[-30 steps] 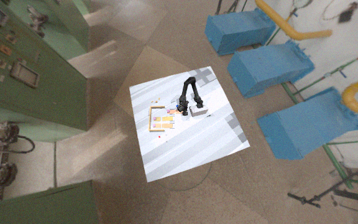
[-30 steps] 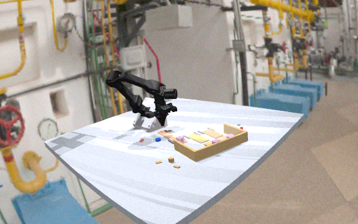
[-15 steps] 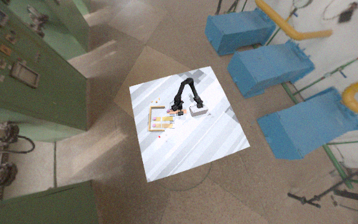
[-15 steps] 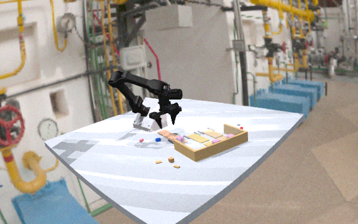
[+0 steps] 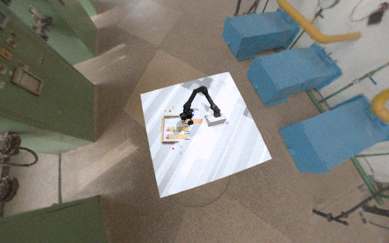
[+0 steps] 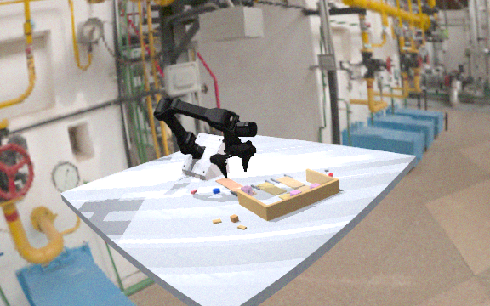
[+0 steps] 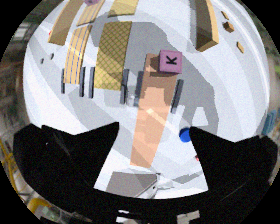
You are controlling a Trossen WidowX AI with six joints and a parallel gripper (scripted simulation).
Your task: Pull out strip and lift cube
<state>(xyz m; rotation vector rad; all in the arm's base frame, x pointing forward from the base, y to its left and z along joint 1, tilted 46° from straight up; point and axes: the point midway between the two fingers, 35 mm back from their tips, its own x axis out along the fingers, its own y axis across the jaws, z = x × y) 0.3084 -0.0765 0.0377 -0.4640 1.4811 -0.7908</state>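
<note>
Now: gripper tip 60 mm to the left of the small blue piece, 60 mm past it and 50 mm above it. Also, from my gripper tip: pink piece (140 mm behind, 120 mm to the right, 60 mm below).
</note>
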